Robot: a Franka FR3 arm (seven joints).
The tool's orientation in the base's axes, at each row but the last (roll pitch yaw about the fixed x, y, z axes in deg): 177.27 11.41 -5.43; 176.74 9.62 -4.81; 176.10 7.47 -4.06; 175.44 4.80 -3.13; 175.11 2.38 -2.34; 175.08 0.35 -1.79; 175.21 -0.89 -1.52
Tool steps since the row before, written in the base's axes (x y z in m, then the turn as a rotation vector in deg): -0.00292 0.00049 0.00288 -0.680 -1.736 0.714; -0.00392 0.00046 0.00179 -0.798 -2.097 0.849; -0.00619 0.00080 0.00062 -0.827 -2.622 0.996; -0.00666 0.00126 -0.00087 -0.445 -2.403 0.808; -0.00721 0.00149 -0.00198 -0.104 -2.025 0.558; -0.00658 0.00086 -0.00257 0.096 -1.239 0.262; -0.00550 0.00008 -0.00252 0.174 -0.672 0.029
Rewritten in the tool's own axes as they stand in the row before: -0.00346 -0.00010 -0.00225 -0.644 1.819 -0.512; -0.00419 -0.00007 -0.00111 -0.753 2.195 -0.610; -0.00626 -0.00037 0.00017 -0.763 2.729 -0.720; -0.00662 -0.00101 0.00135 -0.380 2.478 -0.584; -0.00718 -0.00138 0.00217 -0.044 2.068 -0.382; -0.00659 -0.00088 0.00254 0.133 1.253 -0.156; -0.00554 -0.00014 0.00243 0.192 0.667 0.030
